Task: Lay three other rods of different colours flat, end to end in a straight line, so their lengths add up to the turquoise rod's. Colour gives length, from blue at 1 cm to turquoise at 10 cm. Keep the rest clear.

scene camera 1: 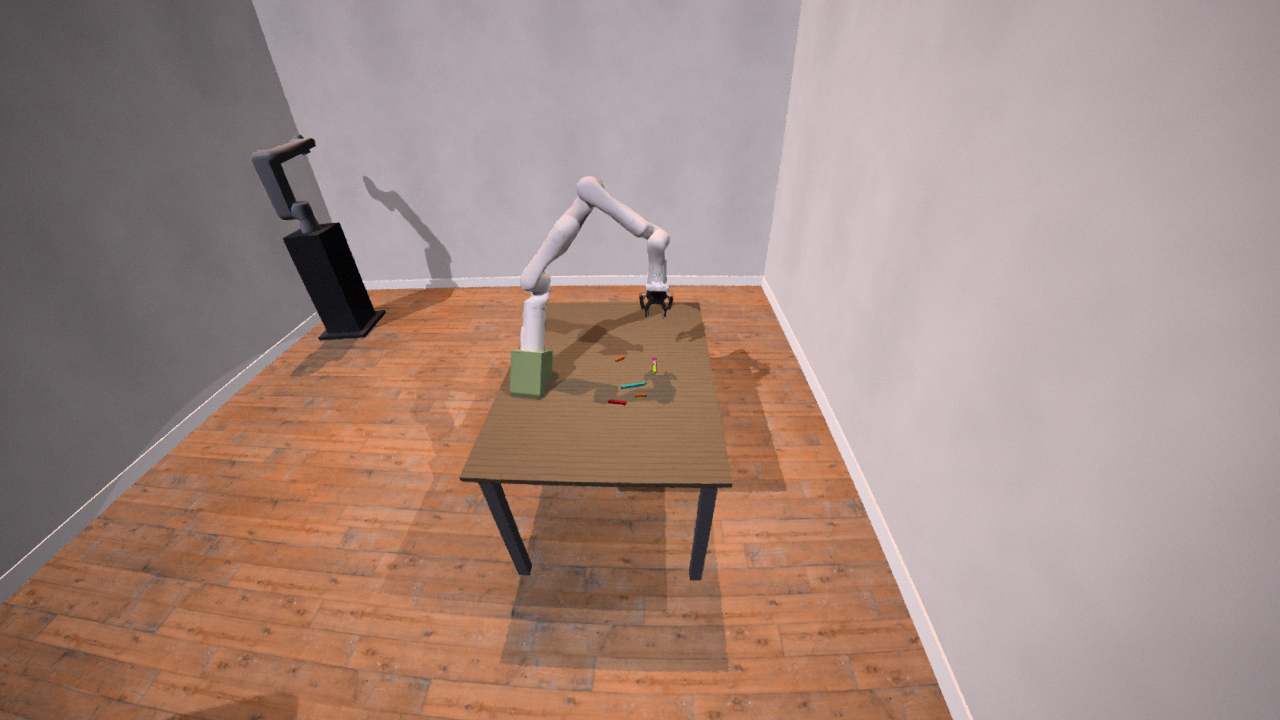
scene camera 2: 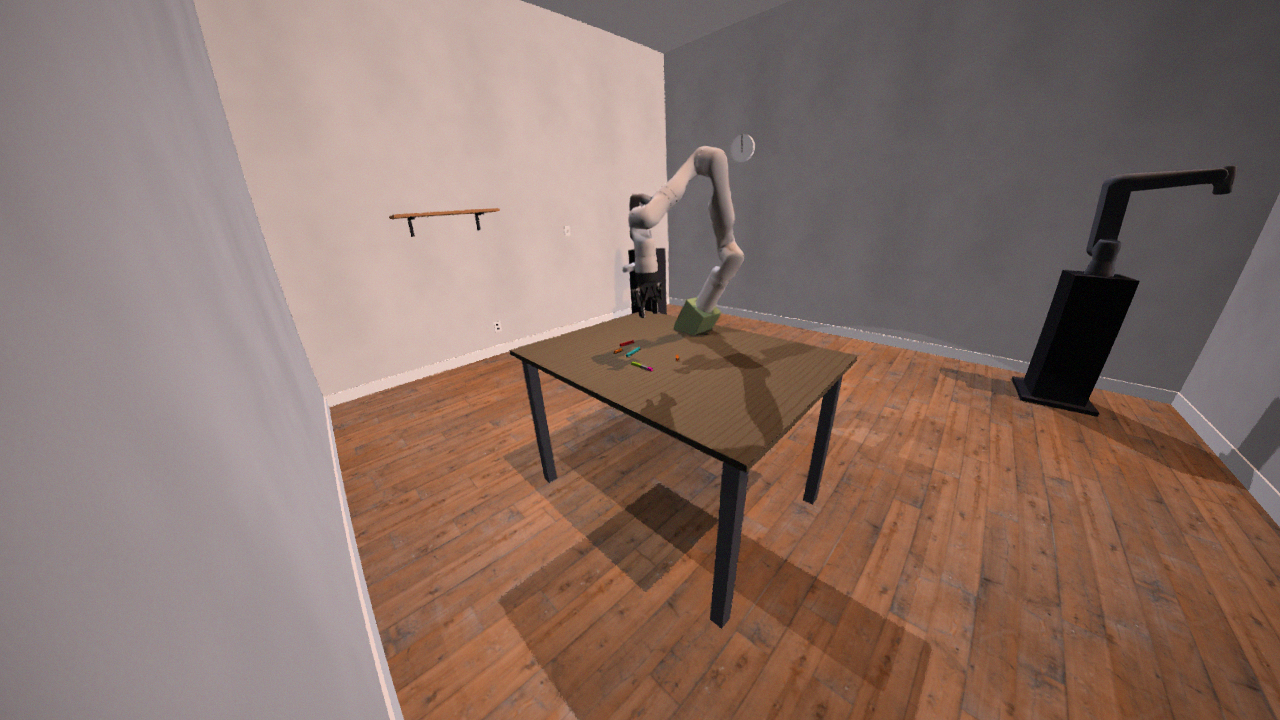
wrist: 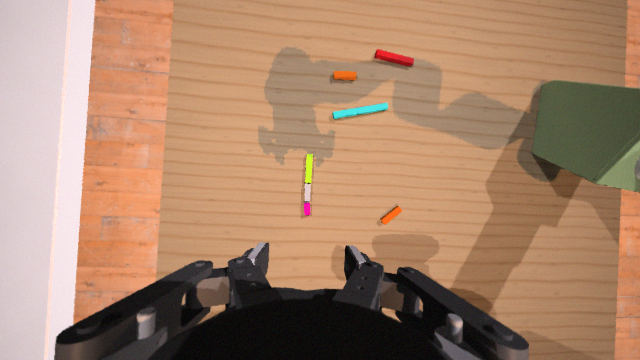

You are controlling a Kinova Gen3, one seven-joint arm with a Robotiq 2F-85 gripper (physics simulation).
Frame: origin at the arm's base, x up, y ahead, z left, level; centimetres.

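Seen in the pictures: gripper, fingertip midpoint: (scene camera 1: 655, 317) (scene camera 2: 649, 315) (wrist: 307, 256); arm's base, link origin: (scene camera 1: 532, 350) (scene camera 2: 704, 306).
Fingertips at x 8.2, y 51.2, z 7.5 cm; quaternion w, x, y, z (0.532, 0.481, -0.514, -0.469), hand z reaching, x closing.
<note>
Pixels of each thing's top centre, then the offset from my fingertips to it. Level surfaces: height alone.
- lime rod, top centre: (wrist: 309, 168) (scene camera 1: 654, 368) dz -8.1, dx -20.3, dy -1.1 cm
- white rod, top centre: (wrist: 307, 192) dz -3.9, dx -20.3, dy -0.6 cm
- magenta rod, top centre: (wrist: 307, 209) (scene camera 2: 649, 367) dz -0.9, dx -20.3, dy -0.4 cm
- turquoise rod, top centre: (wrist: 360, 110) (scene camera 1: 633, 384) (scene camera 2: 633, 350) dz -18.1, dx -20.3, dy -10.8 cm
- red rod, top centre: (wrist: 395, 56) (scene camera 1: 617, 401) (scene camera 2: 626, 342) dz -27.7, dx -20.3, dy -17.6 cm
- table, surface height: dx -21.3 cm
A lime rod (wrist: 309, 169) (scene camera 1: 654, 368), a white rod (wrist: 307, 193) and a magenta rod (wrist: 307, 209) (scene camera 2: 648, 368) lie flat end to end in a nearly straight line; any small gaps are hard to tell. The turquoise rod (wrist: 360, 111) (scene camera 1: 632, 385) (scene camera 2: 632, 351) lies apart, slightly slanted. My gripper (wrist: 307, 256) (scene camera 1: 656, 313) (scene camera 2: 647, 313) is open and empty, high above the table, beyond the magenta end of the line in the wrist view.
A red rod (wrist: 394, 58) (scene camera 1: 617, 402) (scene camera 2: 626, 342) and an orange rod (wrist: 345, 76) (scene camera 1: 640, 394) lie past the turquoise rod. Another orange rod (wrist: 391, 215) (scene camera 1: 620, 358) (scene camera 2: 677, 357) lies to the side of the line. The green base block (scene camera 1: 530, 373) (wrist: 585, 130) stands on the table (scene camera 1: 590, 447).
</note>
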